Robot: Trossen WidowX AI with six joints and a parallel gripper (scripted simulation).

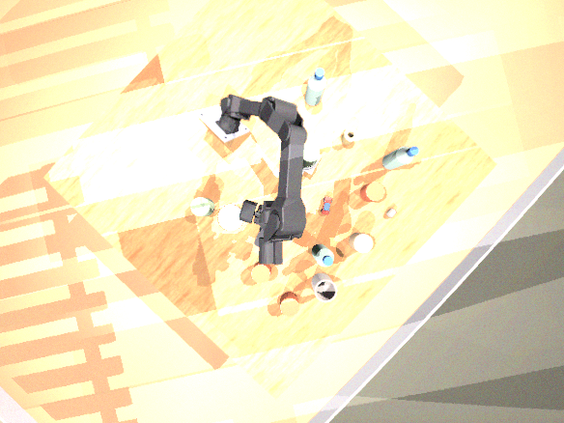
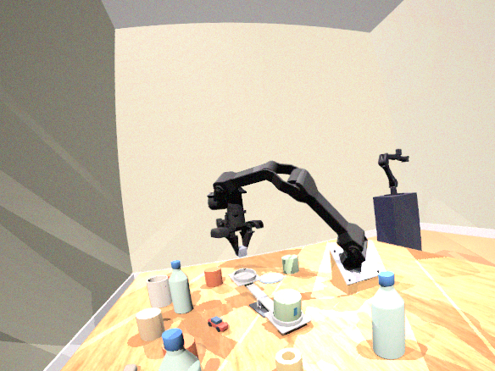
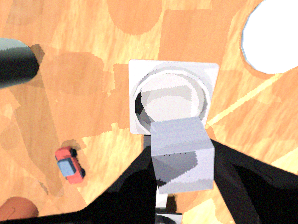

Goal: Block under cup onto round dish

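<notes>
Now: the round dish 160 mm below my gripper tip, 130 mm to the right of it and 120 mm behind it. From my gripper tip the other things lie so: grey block 10 mm above; tan cylinder 290 mm ahead, 160 mm to the left, 120 mm below; red toy car 180 mm to the left, 150 mm below, 100 mm ahead.
</notes>
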